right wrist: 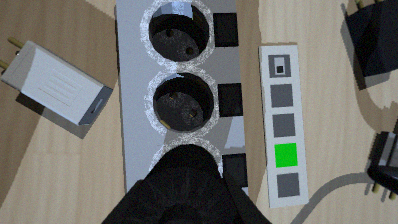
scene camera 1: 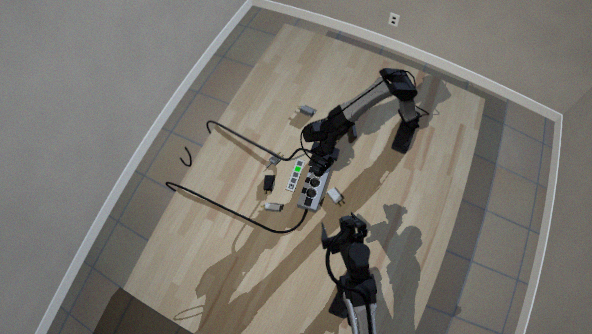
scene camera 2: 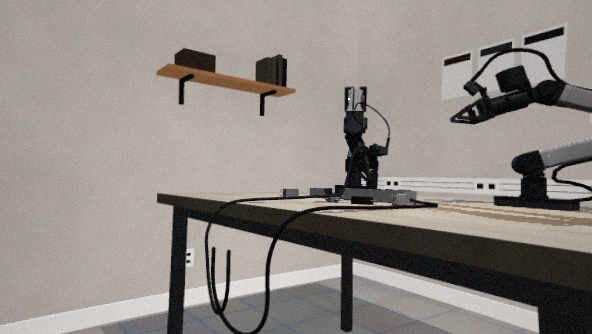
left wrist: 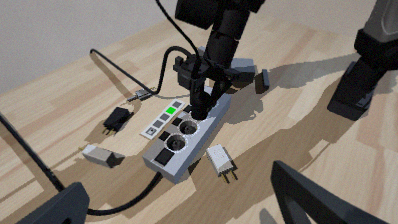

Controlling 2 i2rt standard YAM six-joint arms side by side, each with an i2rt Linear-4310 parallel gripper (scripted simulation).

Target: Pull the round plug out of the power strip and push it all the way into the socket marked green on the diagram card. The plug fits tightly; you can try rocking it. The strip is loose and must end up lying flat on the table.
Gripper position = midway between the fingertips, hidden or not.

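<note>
Scene camera 2 shows the left gripper [scene camera 2: 453,118]. In the left wrist view the left gripper [left wrist: 180,179] appears again, together with the right gripper [left wrist: 199,108], while the right wrist view offers a diagram card [right wrist: 284,140].
</note>
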